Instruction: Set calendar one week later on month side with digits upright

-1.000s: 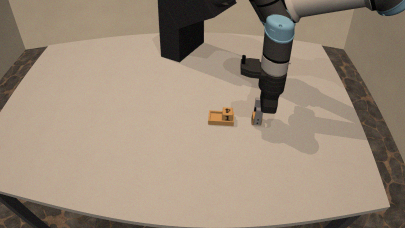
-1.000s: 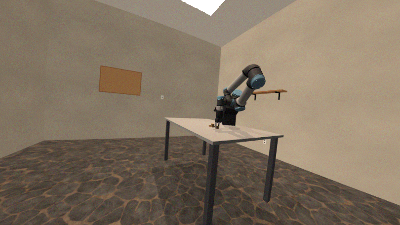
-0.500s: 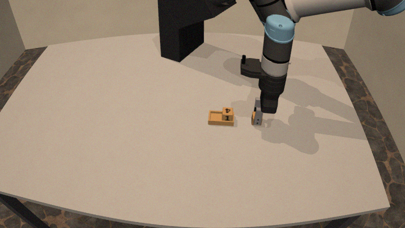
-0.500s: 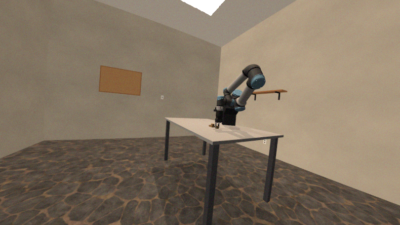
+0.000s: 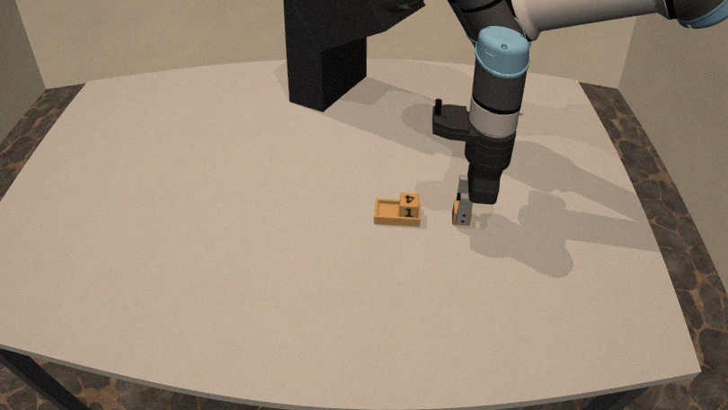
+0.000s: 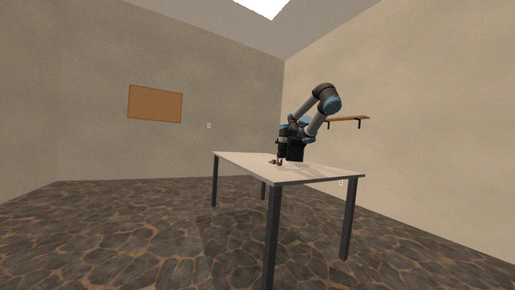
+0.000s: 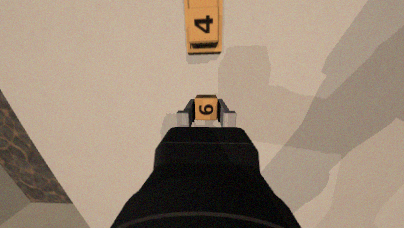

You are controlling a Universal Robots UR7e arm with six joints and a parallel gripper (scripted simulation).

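Right now my hand is 10 mm above the cube. From my hand the other things lie so: orange tray 100 mm to the right, 30 mm ahead, 20 mm below.
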